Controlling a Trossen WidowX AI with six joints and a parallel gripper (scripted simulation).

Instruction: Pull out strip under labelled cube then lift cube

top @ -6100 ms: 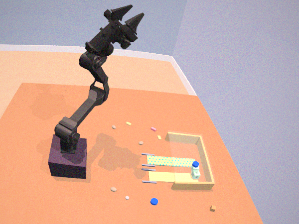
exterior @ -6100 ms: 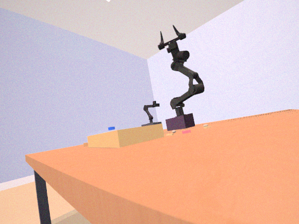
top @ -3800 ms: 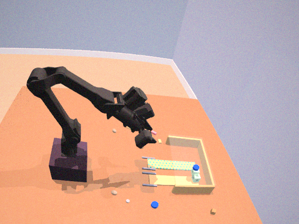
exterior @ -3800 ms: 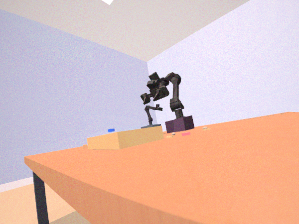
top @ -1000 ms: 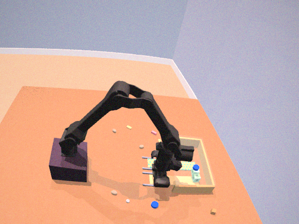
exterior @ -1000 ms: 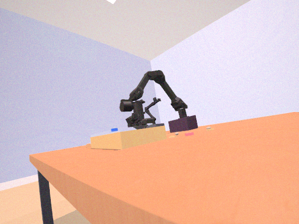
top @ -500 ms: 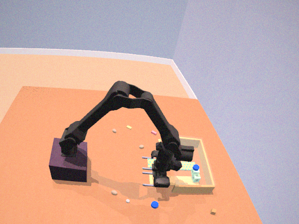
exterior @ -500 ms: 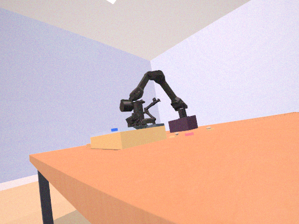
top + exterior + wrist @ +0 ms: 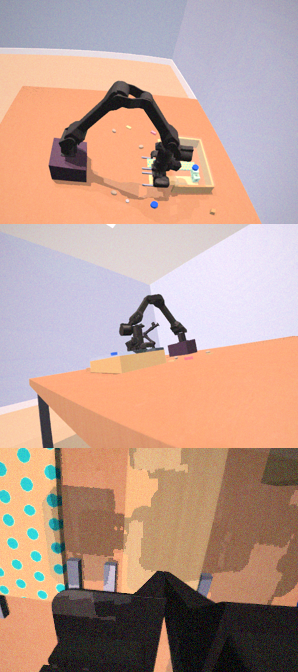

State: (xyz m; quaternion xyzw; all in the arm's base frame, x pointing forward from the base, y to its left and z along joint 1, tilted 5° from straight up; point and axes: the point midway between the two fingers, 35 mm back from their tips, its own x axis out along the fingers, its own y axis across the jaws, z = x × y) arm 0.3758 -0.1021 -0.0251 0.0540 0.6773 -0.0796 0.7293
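The pale yellow strip lies 9 cm ahead of my gripper tip and 2 cm to the right of it. Also, from my gripper tip: tan block: 22 cm to the right, 21 cm ahead; pink block: 31 cm to the left, 8 cm ahead.
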